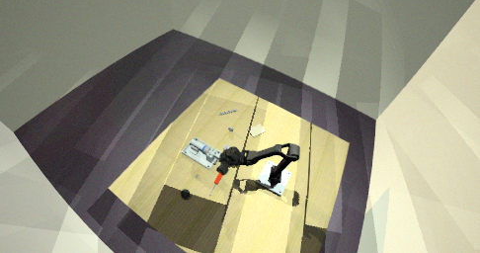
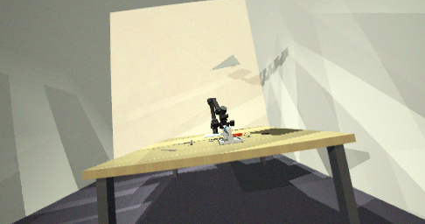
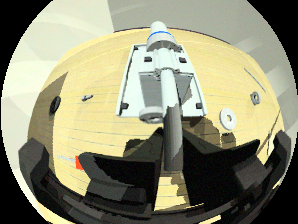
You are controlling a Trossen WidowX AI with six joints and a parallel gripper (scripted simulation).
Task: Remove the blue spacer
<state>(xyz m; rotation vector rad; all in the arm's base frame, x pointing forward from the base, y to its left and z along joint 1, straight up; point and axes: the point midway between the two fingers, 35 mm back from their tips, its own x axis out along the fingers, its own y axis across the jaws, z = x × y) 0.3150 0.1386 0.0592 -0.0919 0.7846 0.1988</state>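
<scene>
My gripper tip is now 60 mm short of the long pale shaft, 10 mm to the right of it and 20 mm below it. The rest, counted from my gripper tip: thin bar: 270 mm ahead, 370 mm to the right, 50 mm below; then blue spacer: 120 mm ahead, 30 mm to the left, 20 mm above; then paper slip: 400 mm to the right, 50 mm below.
</scene>
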